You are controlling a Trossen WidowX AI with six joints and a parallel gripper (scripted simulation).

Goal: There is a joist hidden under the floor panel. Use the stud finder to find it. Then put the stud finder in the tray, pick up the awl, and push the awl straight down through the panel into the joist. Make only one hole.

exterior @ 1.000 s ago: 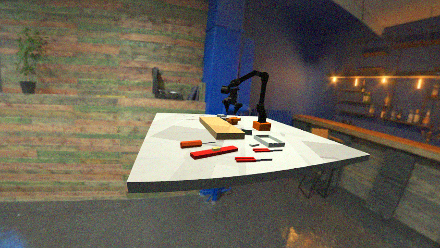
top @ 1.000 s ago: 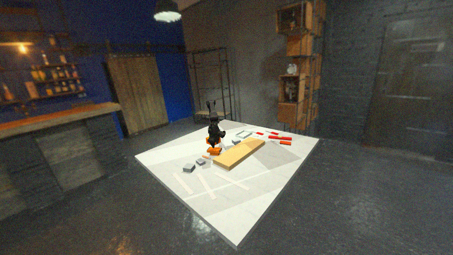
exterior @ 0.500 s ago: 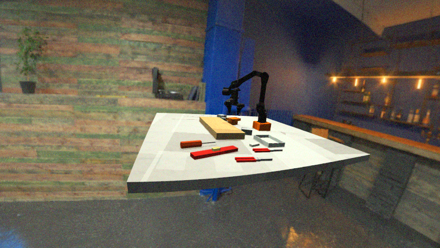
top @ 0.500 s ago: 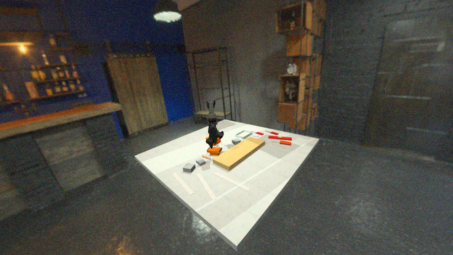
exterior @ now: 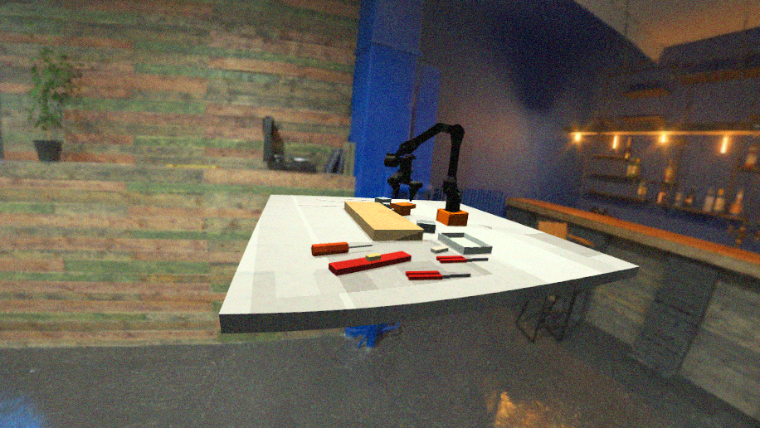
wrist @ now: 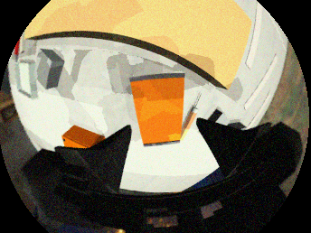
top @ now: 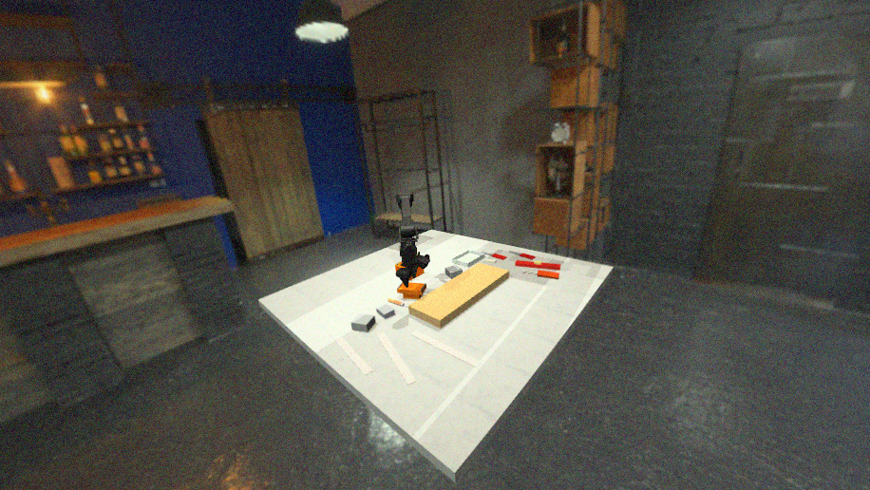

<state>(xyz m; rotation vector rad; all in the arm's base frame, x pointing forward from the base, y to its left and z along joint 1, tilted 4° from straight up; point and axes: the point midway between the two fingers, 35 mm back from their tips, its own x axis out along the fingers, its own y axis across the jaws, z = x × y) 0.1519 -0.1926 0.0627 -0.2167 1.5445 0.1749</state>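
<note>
The orange stud finder is 1 cm ahead of my gripper tip, 1 cm to the left of it and 6 cm below it. Also, from my gripper tip: grey tray 6 cm ahead, 48 cm to the left, 6 cm below; awl 1 cm behind, 8 cm to the right, 7 cm below; red level 45 cm ahead, 53 cm to the left, 6 cm below.
</note>
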